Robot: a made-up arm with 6 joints. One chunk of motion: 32 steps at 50 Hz.
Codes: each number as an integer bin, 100 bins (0 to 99) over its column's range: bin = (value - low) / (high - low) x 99, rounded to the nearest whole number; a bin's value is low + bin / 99 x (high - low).
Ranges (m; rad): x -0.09..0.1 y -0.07..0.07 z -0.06..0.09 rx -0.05..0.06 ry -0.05..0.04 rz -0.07..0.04
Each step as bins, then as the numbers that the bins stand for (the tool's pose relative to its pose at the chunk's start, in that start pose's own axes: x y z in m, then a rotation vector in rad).
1 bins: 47 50 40 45 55 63
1 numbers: 0.0002 0.0007 0.0006 0.0000 0.0000 0.0000
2 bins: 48 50 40 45 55 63
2 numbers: 0.0021 0.0007 0.0006 0.0000 0.0000 0.0000
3 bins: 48 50 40 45 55 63
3 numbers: 0.0021 0.0007 0.0006 0.0000 0.0000 0.0000
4 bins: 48 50 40 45 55 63
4 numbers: 0.0021 0.0007 0.0006 0.0000 0.0000 0.0000
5 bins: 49 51 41 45 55 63
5 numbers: 0.0040 0.0021 0.0021 0.0000 0.0000 0.0000
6 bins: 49 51 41 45 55 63
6 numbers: 0.0040 0.0021 0.0021 0.0000 0.0000 0.0000
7 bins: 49 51 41 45 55 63
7 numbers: 0.0040 0.0021 0.0021 0.0000 0.0000 0.0000
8 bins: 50 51 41 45 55 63
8 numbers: 0.0060 0.0021 0.0021 0.0000 0.0000 0.0000
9 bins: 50 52 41 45 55 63
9 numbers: 0.0060 0.0035 0.0021 0.0000 0.0000 0.0000
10 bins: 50 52 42 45 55 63
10 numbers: 0.0060 0.0035 0.0036 0.0000 0.0000 0.0000
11 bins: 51 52 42 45 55 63
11 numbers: 0.0079 0.0035 0.0036 0.0000 0.0000 0.0000
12 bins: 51 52 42 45 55 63
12 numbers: 0.0079 0.0035 0.0036 0.0000 0.0000 0.0000
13 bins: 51 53 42 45 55 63
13 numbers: 0.0079 0.0049 0.0036 0.0000 0.0000 0.0000
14 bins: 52 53 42 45 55 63
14 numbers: 0.0098 0.0049 0.0036 0.0000 0.0000 0.0000
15 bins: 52 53 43 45 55 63
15 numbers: 0.0098 0.0049 0.0052 0.0000 0.0000 0.0000
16 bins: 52 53 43 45 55 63
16 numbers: 0.0098 0.0049 0.0052 0.0000 0.0000 0.0000
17 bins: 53 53 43 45 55 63
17 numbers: 0.0117 0.0049 0.0052 0.0000 0.0000 0.0000
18 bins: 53 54 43 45 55 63
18 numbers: 0.0117 0.0064 0.0052 0.0000 0.0000 0.0000
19 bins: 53 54 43 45 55 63
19 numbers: 0.0117 0.0064 0.0052 0.0000 0.0000 0.0000
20 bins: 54 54 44 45 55 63
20 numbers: 0.0136 0.0064 0.0067 0.0000 0.0000 0.0000
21 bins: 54 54 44 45 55 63
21 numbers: 0.0136 0.0064 0.0067 0.0000 0.0000 0.0000
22 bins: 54 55 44 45 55 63
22 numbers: 0.0136 0.0078 0.0067 0.0000 0.0000 0.0000
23 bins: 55 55 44 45 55 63
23 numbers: 0.0156 0.0078 0.0067 0.0000 0.0000 0.0000
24 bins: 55 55 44 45 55 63
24 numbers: 0.0156 0.0078 0.0067 0.0000 0.0000 0.0000
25 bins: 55 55 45 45 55 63
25 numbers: 0.0156 0.0078 0.0082 0.0000 0.0000 0.0000
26 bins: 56 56 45 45 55 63
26 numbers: 0.0175 0.0092 0.0082 0.0000 0.0000 0.0000
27 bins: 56 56 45 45 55 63
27 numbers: 0.0175 0.0092 0.0082 0.0000 0.0000 0.0000
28 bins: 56 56 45 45 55 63
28 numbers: 0.0175 0.0092 0.0082 0.0000 0.0000 0.0000
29 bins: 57 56 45 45 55 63
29 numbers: 0.0194 0.0092 0.0082 0.0000 0.0000 0.0000
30 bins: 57 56 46 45 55 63
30 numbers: 0.0194 0.0092 0.0097 0.0000 0.0000 0.0000
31 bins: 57 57 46 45 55 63
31 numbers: 0.0194 0.0106 0.0097 0.0000 0.0000 0.0000
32 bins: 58 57 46 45 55 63
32 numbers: 0.0213 0.0106 0.0097 0.0000 0.0000 0.0000
